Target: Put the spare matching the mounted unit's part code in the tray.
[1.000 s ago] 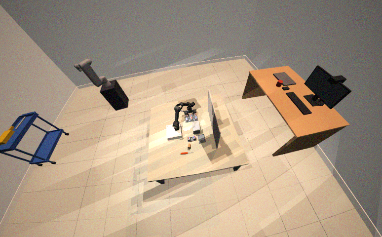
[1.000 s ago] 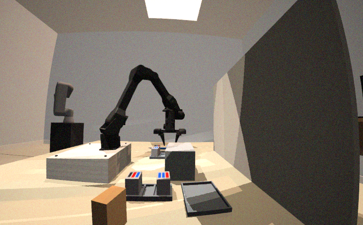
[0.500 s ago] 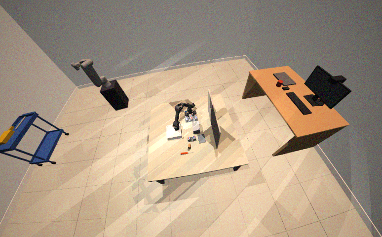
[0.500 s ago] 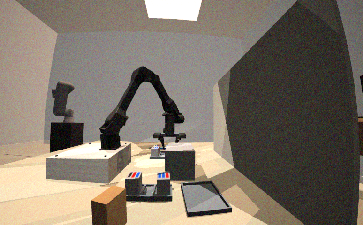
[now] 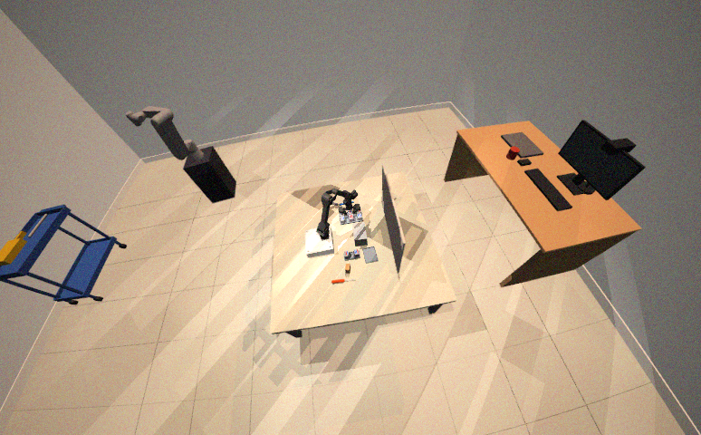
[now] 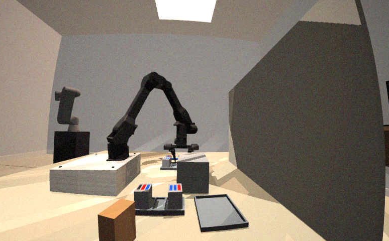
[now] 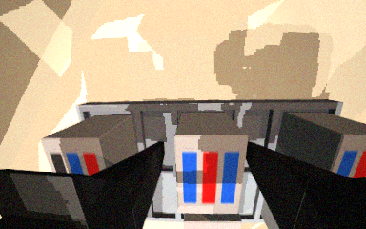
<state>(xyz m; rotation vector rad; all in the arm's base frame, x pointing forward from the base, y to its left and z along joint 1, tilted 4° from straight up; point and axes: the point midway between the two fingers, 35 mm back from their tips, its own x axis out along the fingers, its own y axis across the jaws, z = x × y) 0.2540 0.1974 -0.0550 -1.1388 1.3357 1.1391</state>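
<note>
The dark grey tray is 5 cm ahead of my gripper tip, 42 cm to the right of it and 1 cm below it. Round my gripper tip: tall grey panel: 26 cm ahead, 28 cm to the right, 21 cm above; then brown box: 14 cm behind, 50 cm to the right, 2 cm above.
</note>
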